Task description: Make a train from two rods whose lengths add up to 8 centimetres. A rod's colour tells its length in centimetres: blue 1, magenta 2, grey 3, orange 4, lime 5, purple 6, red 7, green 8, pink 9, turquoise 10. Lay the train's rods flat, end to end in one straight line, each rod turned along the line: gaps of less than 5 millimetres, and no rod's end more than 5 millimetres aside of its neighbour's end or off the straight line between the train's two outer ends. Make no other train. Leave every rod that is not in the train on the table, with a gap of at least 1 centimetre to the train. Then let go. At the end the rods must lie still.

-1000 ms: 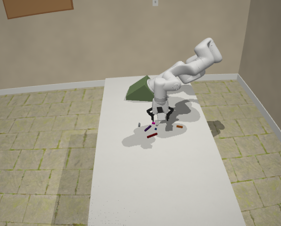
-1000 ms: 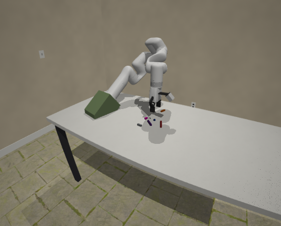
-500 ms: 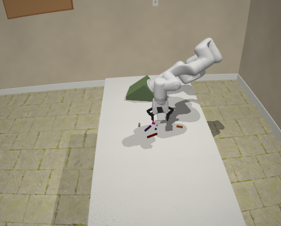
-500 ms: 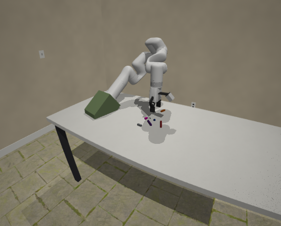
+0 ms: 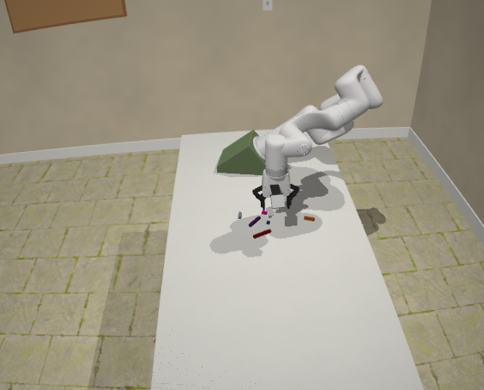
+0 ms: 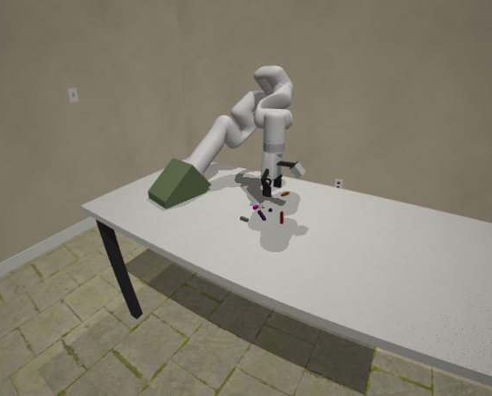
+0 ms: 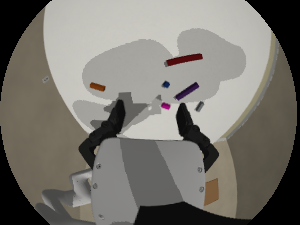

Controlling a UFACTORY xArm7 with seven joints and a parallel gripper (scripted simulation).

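My hand is 7 cm above the blue rod, 3 cm to the left of it and 2 cm short of it. From my hand the other things lie so: red rod (8 cm ahead, 7 cm below, 4 cm to the right); magenta rod (7 cm below, 5 cm to the right, 4 cm behind); purple rod (8 cm to the right, 7 cm below, 1 cm ahead).
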